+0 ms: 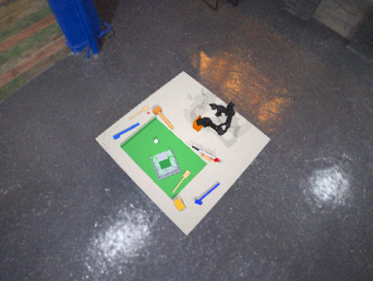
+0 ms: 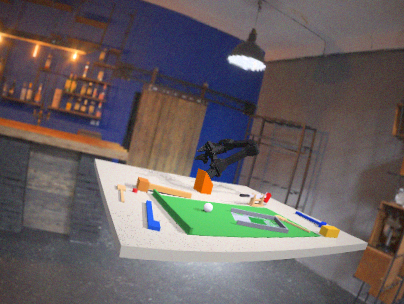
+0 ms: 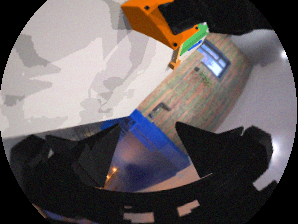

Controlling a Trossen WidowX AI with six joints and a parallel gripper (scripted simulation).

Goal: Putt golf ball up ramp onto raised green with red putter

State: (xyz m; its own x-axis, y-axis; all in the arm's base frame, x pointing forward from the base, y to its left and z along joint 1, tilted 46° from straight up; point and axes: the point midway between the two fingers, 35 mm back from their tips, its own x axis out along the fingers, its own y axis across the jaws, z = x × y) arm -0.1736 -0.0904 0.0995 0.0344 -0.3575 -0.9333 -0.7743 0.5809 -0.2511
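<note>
Right now my gripper tip is 360 mm short of the red putter, 300 mm to the right of it and 140 mm above it. From my gripper tip the other things lie so: white golf ball (620 mm ahead, 140 mm to the right, 170 mm below); then yellow block (880 mm ahead, 470 mm to the left, 180 mm below).
</note>
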